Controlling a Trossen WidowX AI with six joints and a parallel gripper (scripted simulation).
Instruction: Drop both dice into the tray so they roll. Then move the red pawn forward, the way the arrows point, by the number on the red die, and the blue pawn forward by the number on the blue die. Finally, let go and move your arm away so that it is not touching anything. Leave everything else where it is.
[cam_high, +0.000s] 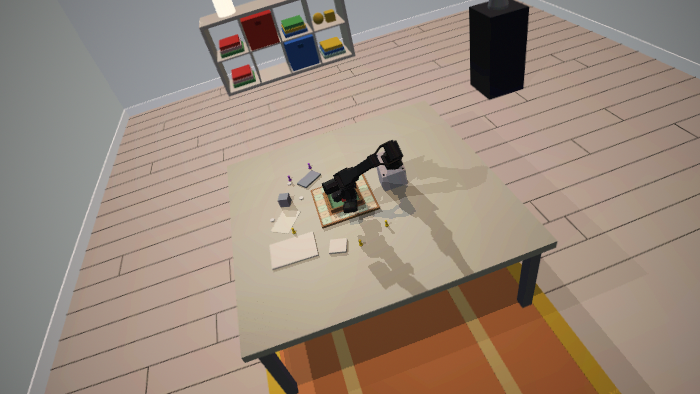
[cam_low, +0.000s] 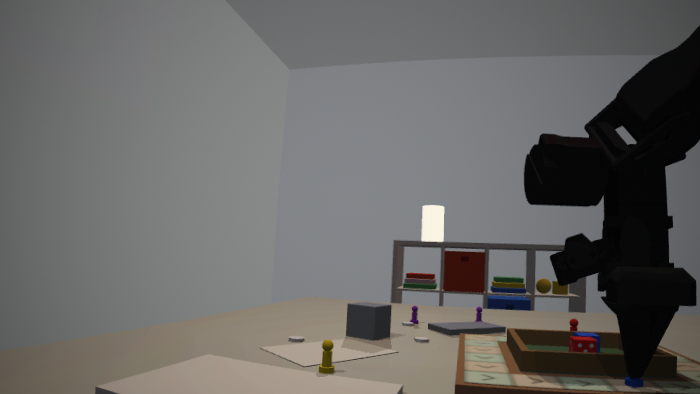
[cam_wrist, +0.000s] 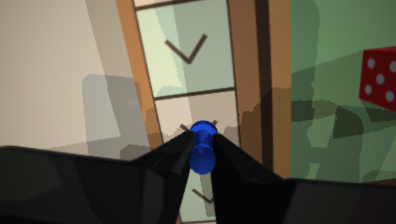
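The die lies 10 cm to the right of my gripper tip and 2 cm ahead of it. Round my gripper tip: blue pawn 1 cm above; red pawn 22 cm to the right, 1 cm above; dark cube 30 cm ahead, 23 cm to the right.
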